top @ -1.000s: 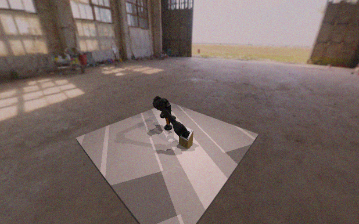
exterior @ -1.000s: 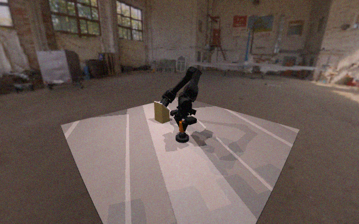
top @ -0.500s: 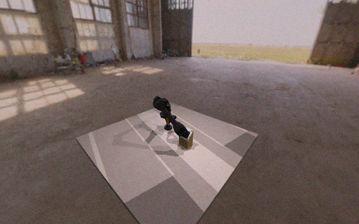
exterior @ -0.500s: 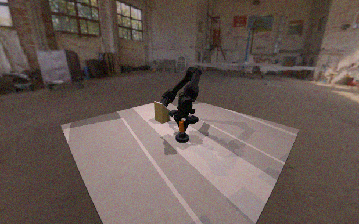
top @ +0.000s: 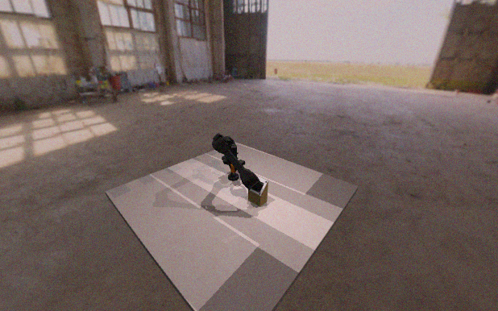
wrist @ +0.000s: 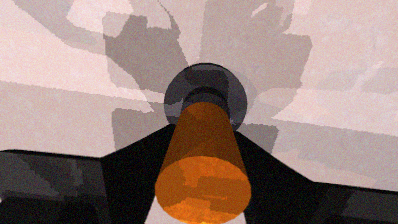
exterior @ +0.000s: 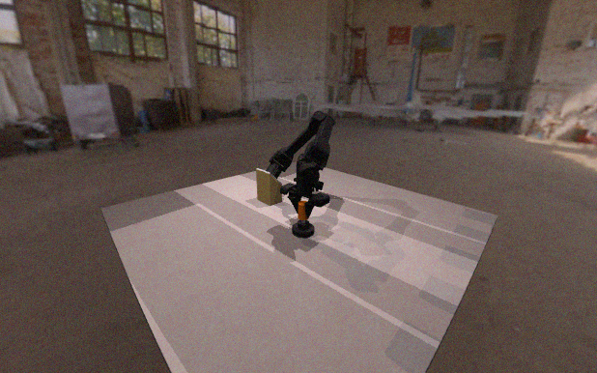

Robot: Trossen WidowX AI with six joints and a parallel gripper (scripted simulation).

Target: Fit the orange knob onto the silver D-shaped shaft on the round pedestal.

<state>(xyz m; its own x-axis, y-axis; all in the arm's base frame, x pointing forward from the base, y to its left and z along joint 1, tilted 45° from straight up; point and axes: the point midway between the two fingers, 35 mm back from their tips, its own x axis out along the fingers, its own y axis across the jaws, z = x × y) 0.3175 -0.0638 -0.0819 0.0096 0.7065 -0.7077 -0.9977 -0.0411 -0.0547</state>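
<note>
The orange knob lies 3 cm above my gripper tip. Also, from my gripper tip: dark round pedestal: 4 cm below.
</note>
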